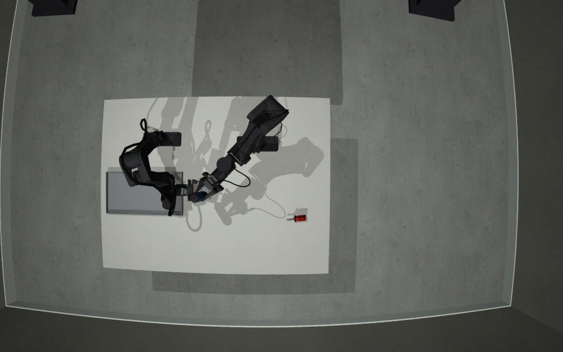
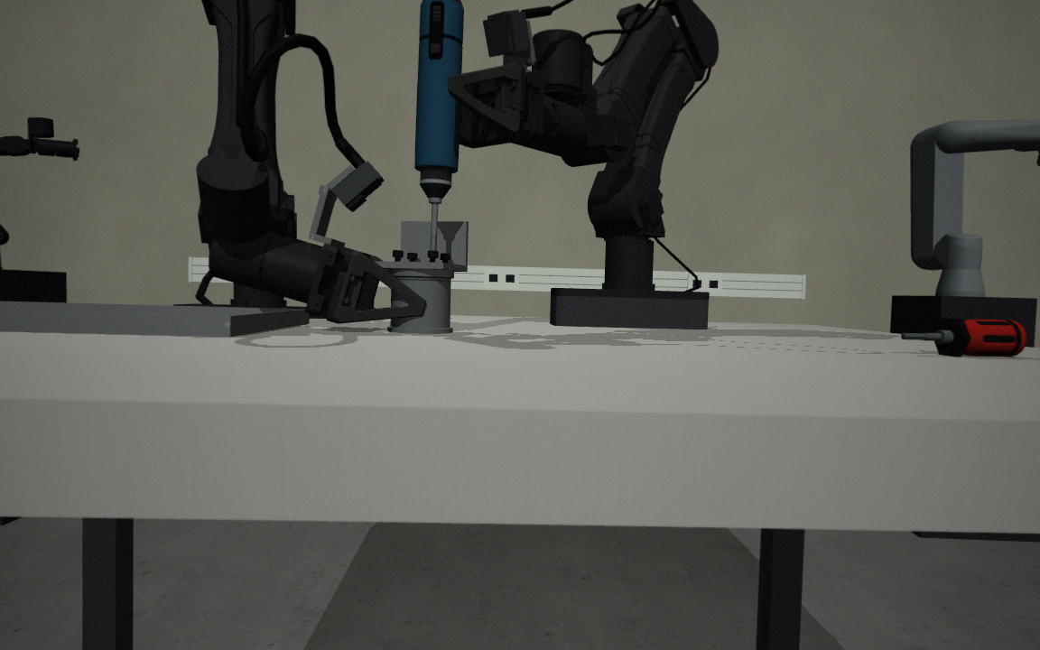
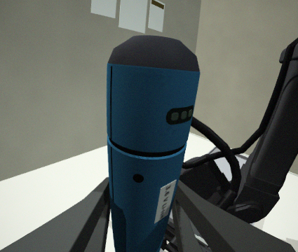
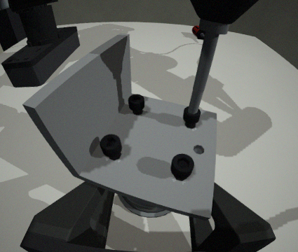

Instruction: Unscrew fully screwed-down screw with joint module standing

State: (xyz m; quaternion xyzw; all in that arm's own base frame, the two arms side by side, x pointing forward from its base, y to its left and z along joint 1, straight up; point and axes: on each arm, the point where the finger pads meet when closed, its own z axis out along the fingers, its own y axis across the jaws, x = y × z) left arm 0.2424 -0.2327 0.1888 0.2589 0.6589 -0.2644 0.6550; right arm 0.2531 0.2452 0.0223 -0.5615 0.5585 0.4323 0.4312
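My right hand is right at the joint module. The rest, counted from my right hand: flat grey plate 40 mm ahead, 340 mm to the right, 20 mm below; grey l-shaped bracket 50 mm above; screwdriver bit 20 mm ahead, 20 mm to the left, 70 mm above.
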